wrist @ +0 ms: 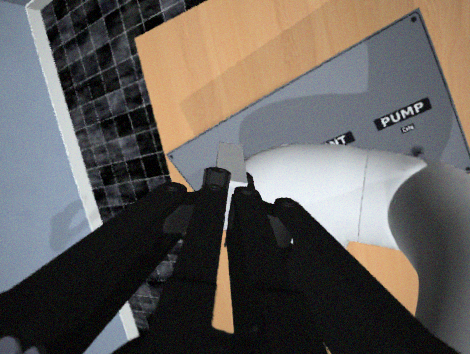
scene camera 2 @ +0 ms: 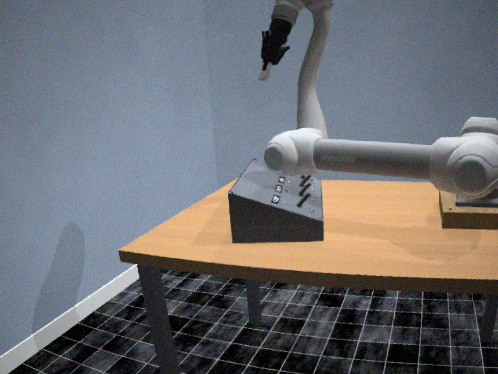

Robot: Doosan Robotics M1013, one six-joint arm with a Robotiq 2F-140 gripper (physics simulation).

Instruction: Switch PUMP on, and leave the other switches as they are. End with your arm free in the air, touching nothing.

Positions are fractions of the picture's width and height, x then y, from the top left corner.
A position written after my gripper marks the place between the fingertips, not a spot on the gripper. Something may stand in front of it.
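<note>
A grey sloped switch panel (wrist: 0.83,0.26) is visible, as is my gripper (scene camera 2: 0.53,0.22), the gripper being visible in the wrist view (wrist: 0.48,0.46) too.
</note>
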